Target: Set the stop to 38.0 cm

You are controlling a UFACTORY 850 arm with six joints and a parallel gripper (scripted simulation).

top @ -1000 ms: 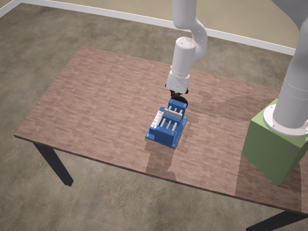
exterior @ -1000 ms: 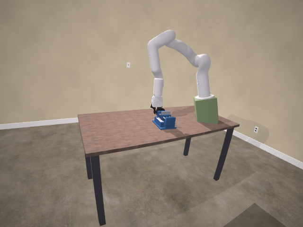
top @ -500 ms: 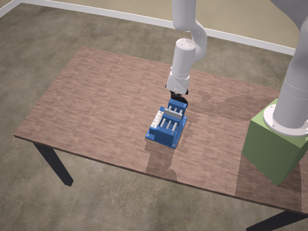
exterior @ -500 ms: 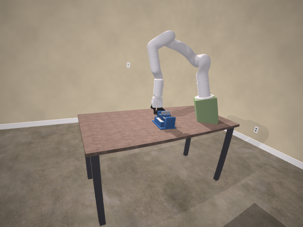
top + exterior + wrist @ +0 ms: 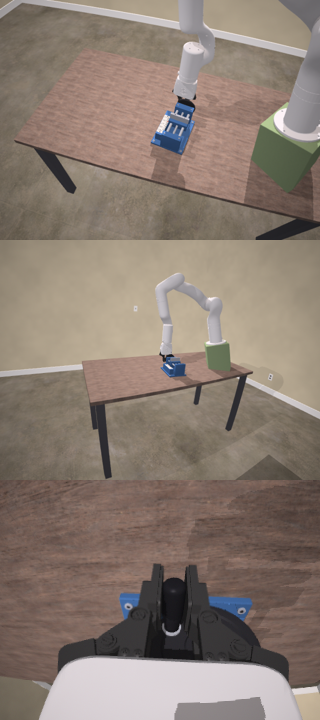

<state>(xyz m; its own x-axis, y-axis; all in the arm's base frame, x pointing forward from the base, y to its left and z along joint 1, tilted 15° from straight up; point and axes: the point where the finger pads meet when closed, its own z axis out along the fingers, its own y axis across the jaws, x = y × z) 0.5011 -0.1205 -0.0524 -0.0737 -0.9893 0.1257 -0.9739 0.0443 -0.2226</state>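
My hand is 150 mm to the right of the grey stop block and 30 mm below it. Also, from my hand: black handwheel (20 mm to the left).
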